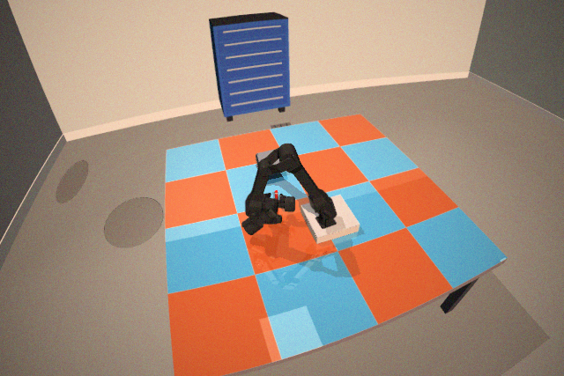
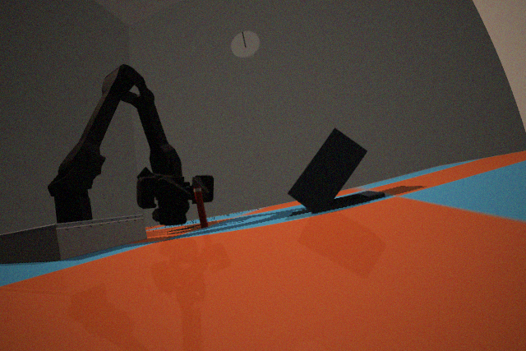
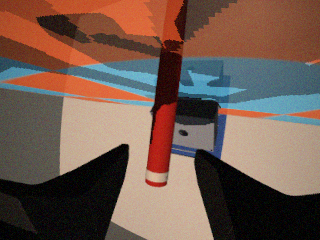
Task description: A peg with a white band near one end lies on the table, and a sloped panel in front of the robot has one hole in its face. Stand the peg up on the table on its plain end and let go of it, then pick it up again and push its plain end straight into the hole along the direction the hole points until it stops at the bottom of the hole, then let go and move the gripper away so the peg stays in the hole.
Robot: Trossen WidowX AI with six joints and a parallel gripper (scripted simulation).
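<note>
My gripper tip is now right at the red peg. Also, from my gripper tip: sloped panel: 24 cm ahead, 6 cm to the right, 1 cm below; flat panel foot: 26 cm ahead, 6 cm to the right, 6 cm below.
</note>
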